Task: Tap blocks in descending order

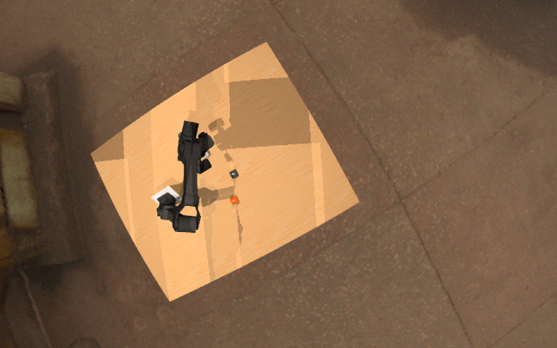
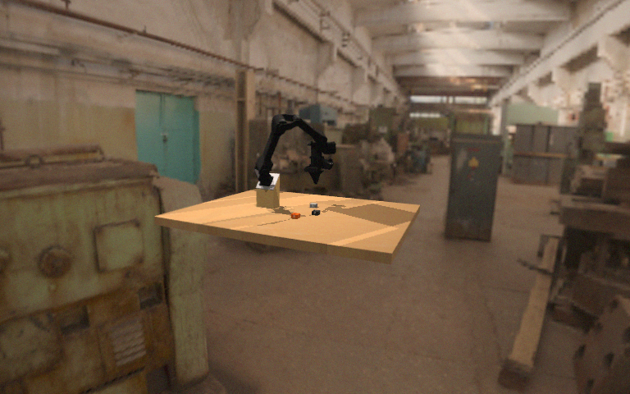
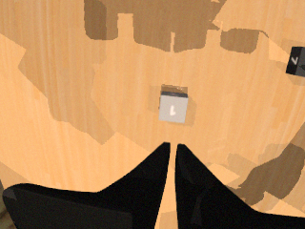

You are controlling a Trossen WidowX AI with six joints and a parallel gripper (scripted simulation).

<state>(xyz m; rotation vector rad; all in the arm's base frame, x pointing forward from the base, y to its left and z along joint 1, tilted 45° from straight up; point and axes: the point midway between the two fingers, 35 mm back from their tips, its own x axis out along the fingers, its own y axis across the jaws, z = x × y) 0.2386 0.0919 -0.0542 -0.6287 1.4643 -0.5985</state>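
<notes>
The orange block lies 250 mm to the right of my gripper tip and 110 mm below it. Also, from my gripper tip: black block (150 mm to the right, 110 mm below, 60 mm ahead); light grey block (110 mm below, 10 mm behind).
</notes>
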